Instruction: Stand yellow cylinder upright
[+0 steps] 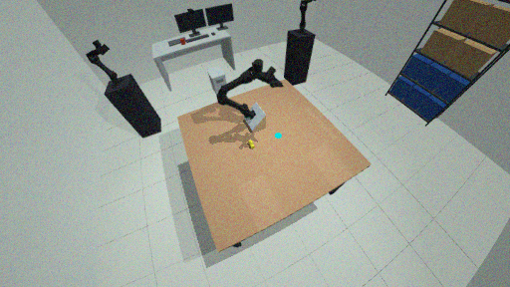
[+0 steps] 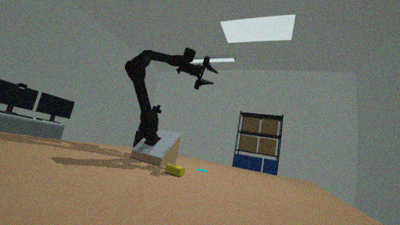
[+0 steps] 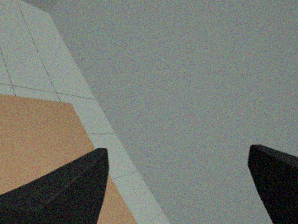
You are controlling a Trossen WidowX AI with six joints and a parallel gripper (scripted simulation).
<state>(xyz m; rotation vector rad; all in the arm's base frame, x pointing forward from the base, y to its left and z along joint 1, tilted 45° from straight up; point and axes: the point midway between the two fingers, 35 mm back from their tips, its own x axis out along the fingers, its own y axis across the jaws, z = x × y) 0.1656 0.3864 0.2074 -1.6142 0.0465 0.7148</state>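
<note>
My gripper tip is now 49 cm above the yellow tall cylinder, 26 cm to the left of it and 2 cm short of it. The rest, counted from my gripper tip: cyan circle: 50 cm below, 2 cm ahead, 1 cm to the right.
</note>
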